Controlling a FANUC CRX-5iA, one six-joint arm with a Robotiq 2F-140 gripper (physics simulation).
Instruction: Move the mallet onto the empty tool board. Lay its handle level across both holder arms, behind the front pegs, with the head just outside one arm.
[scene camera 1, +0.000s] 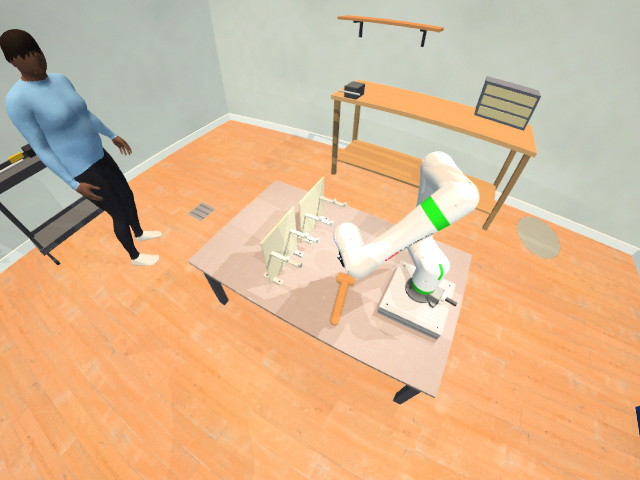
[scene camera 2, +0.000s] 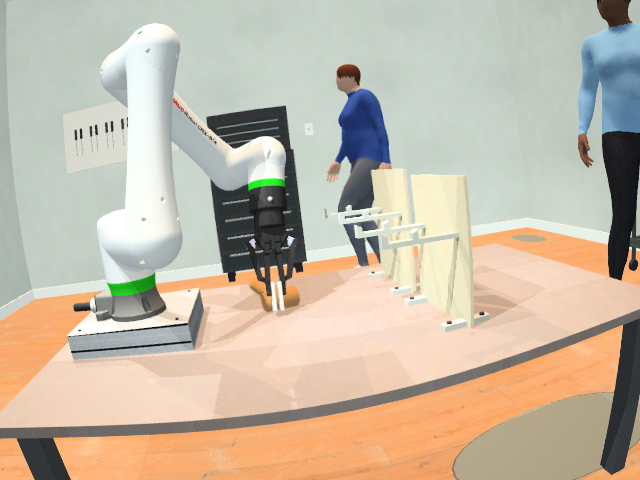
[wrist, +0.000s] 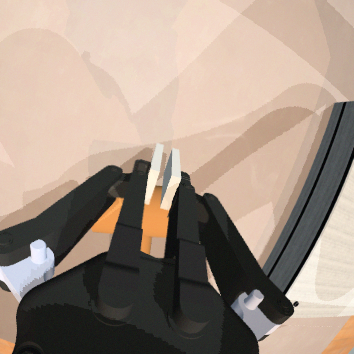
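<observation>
The orange mallet (scene camera 1: 339, 304) (scene camera 2: 292, 295) (wrist: 156, 220) lies on the table, its head toward the gripper and its handle pointing toward the table edge at the bottom of scene camera 1. My gripper (scene camera 2: 278, 297) (wrist: 163, 158) points down and is shut, its pale pads almost together with a narrow gap and no part of the mallet between them. The pads are just beside the mallet head, past the end opposite the handle. Two upright cream tool boards stand on the table, one (scene camera 1: 279, 242) (scene camera 2: 392, 206) and another (scene camera 1: 312, 204) (scene camera 2: 439, 242), each with two white pegged holder arms. I cannot make out a tool on either.
The robot's base plate (scene camera 1: 413, 315) (scene camera 2: 134, 341) stands on the table (scene camera 1: 248, 206) (scene camera 2: 310, 382) on the side away from the boards. A workbench (scene camera 1: 429, 108) and a person in light blue (scene camera 1: 56, 118) (scene camera 2: 617, 77) stand off the table. Another person in dark blue (scene camera 2: 364, 124) stands beyond it.
</observation>
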